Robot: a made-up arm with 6 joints. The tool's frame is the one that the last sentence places.
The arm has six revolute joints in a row. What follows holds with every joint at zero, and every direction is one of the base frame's.
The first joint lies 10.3 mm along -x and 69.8 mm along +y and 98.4 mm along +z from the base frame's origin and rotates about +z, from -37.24 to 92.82 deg.
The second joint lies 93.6 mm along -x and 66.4 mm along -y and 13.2 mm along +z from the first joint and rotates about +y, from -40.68 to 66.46 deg.
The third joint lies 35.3 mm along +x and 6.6 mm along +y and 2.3 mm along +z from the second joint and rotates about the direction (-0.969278, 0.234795, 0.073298), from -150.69 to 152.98 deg.
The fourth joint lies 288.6 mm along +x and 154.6 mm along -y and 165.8 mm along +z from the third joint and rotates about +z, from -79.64 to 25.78 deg.
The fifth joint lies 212 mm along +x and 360.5 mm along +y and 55.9 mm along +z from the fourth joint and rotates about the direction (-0.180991, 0.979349, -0.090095), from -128.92 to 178.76 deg.
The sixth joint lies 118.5 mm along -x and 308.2 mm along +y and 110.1 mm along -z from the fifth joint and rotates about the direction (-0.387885, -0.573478, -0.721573), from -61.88 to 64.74 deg.
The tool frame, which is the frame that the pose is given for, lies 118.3 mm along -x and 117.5 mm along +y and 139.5 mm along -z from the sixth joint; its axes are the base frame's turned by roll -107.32, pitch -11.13 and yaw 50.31 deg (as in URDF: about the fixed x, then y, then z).
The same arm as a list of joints. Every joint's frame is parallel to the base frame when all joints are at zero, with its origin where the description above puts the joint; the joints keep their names.
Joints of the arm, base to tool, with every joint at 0 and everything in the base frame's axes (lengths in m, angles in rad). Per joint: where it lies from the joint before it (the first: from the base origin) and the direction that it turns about. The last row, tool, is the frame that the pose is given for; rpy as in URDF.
joint 1: axis +z offset -0.0103 0.0698 0.0984
joint 2: axis +y offset -0.0936 -0.0664 0.0132
joint 3: axis -0.969278 0.234795 0.073298 offset 0.0353 0.0066 0.0023
joint 4: axis +z offset 0.2886 -0.1546 0.1658
joint 5: axis -0.181008 0.979345 -0.090104 offset 0.2120 0.3605 0.0559
joint 6: axis -0.387885 -0.573478 -0.721573 offset -0.1185 0.3082 -0.1101
tool: offset -0.1183 0.1175 -0.1395 rpy -1.8731 -0.1943 0.8781
Joint limits (rad, base to tool): -0.6500..1.6200 -0.7100..1.1599 -2.6300..2.6700 -1.3900..0.4499 -2.2501..3.1200 -1.0800..1.1299

